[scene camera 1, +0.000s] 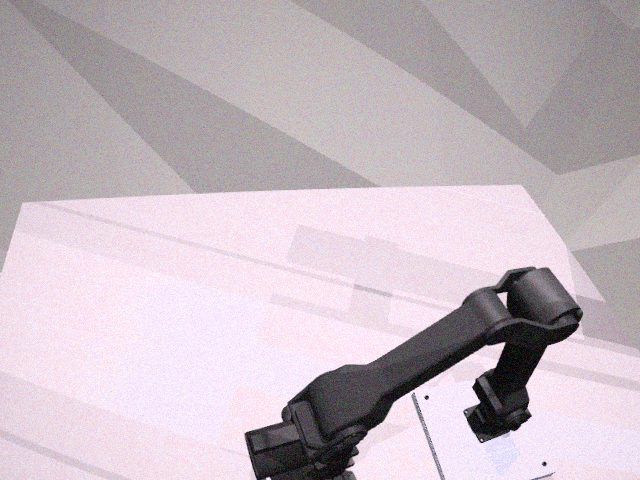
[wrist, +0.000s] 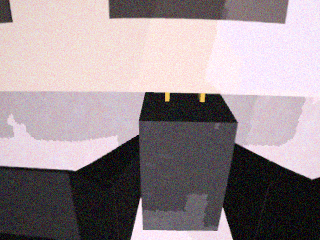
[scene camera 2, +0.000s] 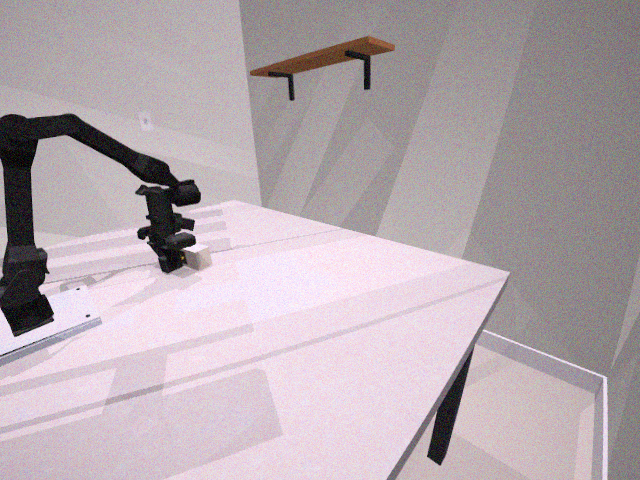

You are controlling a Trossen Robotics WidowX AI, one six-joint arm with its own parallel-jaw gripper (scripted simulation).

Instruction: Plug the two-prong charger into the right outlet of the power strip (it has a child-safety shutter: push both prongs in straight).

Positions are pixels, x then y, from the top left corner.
Labels:
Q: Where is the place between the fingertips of my gripper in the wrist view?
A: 179, 145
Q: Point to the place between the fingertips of my gripper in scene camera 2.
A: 170, 266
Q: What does my gripper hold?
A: A dark grey charger.

